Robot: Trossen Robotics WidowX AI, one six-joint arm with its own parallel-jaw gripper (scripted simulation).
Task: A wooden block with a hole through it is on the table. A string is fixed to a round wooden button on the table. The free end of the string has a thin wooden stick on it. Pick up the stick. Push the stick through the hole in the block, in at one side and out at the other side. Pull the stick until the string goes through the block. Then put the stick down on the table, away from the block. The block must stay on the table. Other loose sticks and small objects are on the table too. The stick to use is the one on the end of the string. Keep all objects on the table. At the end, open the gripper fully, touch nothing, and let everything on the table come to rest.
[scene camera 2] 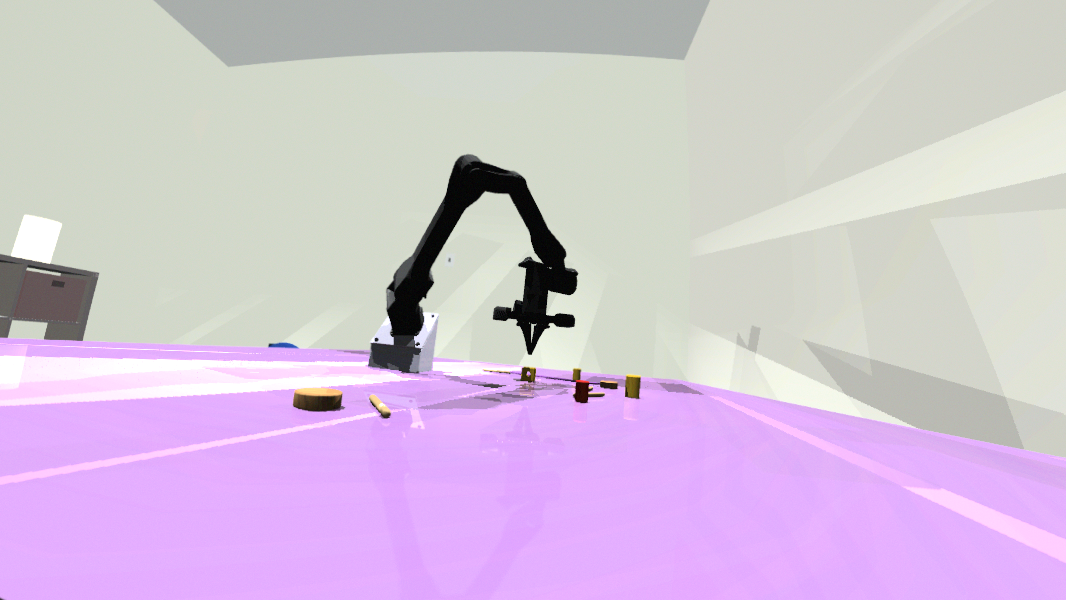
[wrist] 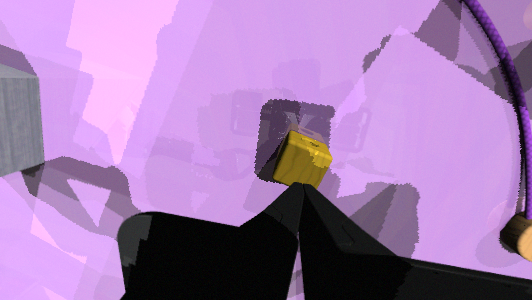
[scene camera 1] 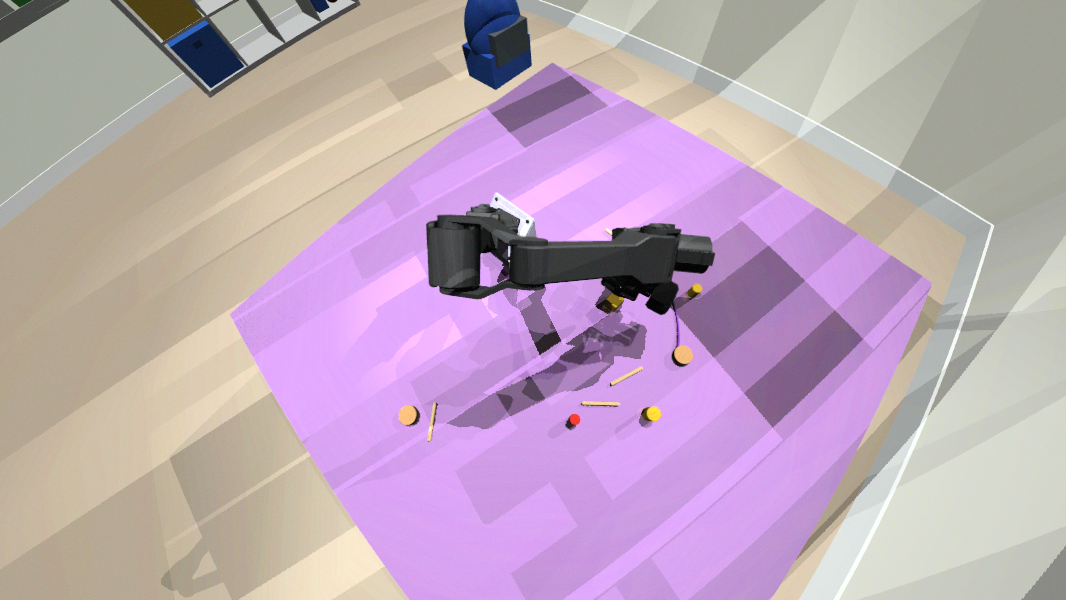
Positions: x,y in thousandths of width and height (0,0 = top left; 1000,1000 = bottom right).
My gripper (scene camera 2: 497,591) is shut, with nothing in its grasp. Also in view: a yellow wooden block (wrist: 569,532).
My gripper is seen too in the wrist view (wrist: 565,638) and in scene camera 1 (scene camera 1: 579,489).
